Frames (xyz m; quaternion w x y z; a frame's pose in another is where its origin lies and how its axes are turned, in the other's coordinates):
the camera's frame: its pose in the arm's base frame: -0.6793 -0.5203 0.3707 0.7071 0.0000 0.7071 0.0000
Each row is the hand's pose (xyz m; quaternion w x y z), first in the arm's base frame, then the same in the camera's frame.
Working: the arm's base frame: its pose in the camera's frame: 0.3707 0.5203 0.6793 0.7071 0.0000 -0.7071 0.0000

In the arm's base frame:
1: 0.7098 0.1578 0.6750 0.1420 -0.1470 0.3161 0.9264
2: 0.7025 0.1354 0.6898 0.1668 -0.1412 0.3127 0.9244
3: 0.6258 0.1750 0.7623 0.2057 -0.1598 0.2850 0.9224
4: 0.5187 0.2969 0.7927 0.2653 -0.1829 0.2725 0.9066
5: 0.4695 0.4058 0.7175 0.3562 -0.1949 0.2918 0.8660
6: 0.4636 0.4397 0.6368 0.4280 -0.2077 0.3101 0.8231
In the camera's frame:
1: -0.3043 0.6781 1.3891 0.3239 -0.7590 0.1231 0.5511
2: -0.3191 0.6557 1.3818 0.3390 -0.7535 0.1032 0.5538
3: -0.3916 0.6953 1.3051 0.3470 -0.7653 0.0561 0.5393
4: -0.4220 0.8172 1.1980 0.3803 -0.7704 0.0051 0.5117
5: -0.3468 0.9261 1.1488 0.4582 -0.7502 -0.0455 0.4745
6: -0.2661 0.9600 1.1429 0.5219 -0.7289 -0.0834 0.4352

